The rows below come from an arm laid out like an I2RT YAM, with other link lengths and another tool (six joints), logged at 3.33 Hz.
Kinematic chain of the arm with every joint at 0, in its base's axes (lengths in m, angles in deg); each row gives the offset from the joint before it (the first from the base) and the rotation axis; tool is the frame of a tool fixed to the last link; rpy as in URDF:
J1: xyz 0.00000 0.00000 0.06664 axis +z
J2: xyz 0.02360 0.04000 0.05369 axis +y
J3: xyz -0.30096 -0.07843 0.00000 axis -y
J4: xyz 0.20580 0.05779 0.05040 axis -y
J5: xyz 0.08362 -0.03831 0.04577 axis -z
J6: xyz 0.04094 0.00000 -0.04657 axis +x
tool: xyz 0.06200 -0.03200 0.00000 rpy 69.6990 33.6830 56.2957
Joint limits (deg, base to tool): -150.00..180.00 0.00..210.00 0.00..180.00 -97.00..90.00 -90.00..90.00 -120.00..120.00
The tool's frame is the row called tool.
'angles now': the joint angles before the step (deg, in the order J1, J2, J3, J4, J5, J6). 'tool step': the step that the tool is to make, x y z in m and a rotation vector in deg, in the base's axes. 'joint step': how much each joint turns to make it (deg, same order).
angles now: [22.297, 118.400, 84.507, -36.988, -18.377, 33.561]
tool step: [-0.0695, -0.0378, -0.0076, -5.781, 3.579, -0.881]
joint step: [-0.170, -10.242, -17.677, 1.804, 4.036, -0.458]
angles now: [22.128, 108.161, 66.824, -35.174, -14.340, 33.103]
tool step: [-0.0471, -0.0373, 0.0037, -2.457, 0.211, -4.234]
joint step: [-2.595, -9.576, -11.932, 1.539, 2.534, 1.123]
